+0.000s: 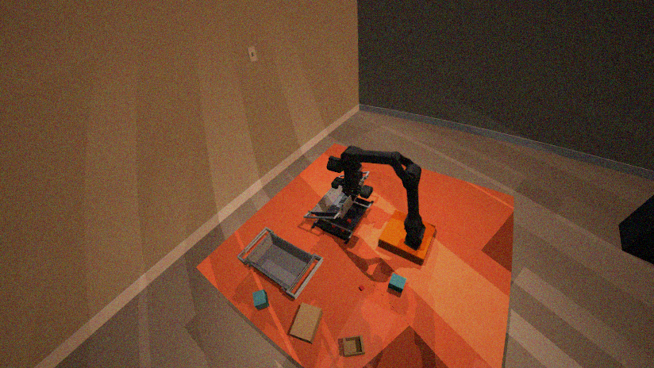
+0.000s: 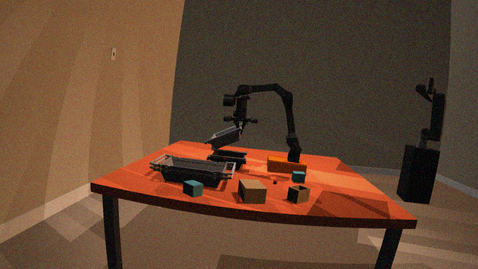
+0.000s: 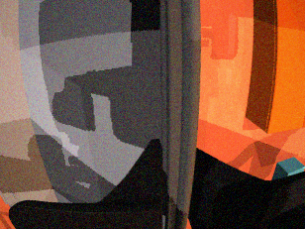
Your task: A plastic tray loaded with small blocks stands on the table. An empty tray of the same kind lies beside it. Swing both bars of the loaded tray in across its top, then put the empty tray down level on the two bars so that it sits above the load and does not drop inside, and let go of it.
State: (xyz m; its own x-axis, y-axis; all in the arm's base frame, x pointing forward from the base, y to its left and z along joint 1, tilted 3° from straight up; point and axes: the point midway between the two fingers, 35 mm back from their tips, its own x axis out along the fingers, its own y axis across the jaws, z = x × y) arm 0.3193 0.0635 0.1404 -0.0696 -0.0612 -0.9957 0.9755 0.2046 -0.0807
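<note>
Now: the grey tray 8 cm ahead of my gripper tip, 2 cm to the left of it and 1 cm below it. Also, from my gripper tip: open box 44 cm to the left, 37 cm behind, 16 cm below.
</note>
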